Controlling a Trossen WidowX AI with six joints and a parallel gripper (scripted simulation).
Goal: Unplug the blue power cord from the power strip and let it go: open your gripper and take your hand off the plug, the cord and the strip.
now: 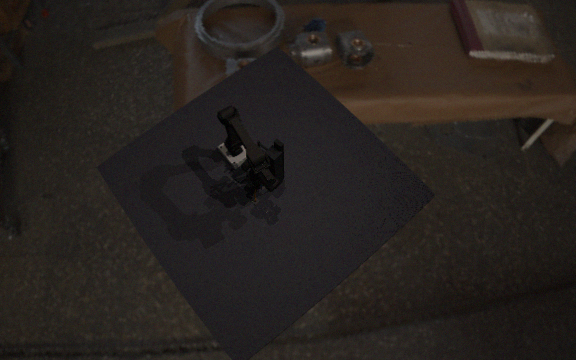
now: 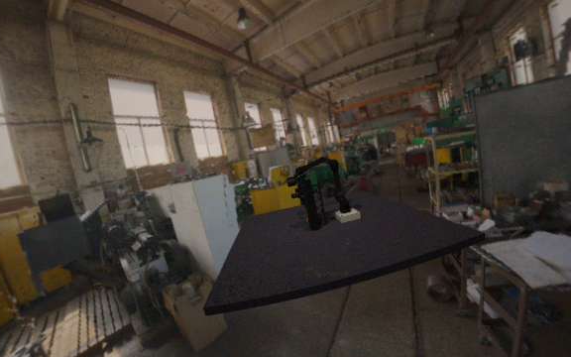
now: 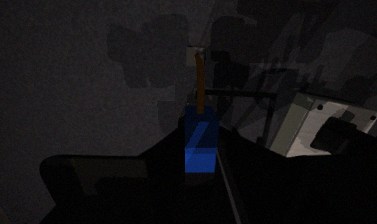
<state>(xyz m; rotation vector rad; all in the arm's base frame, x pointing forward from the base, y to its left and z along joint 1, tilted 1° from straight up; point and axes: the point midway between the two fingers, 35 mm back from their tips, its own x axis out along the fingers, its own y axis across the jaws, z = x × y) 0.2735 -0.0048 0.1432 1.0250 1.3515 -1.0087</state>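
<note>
The blue plug is 1 cm behind my gripper tip and 3 cm to the left of it.
</note>
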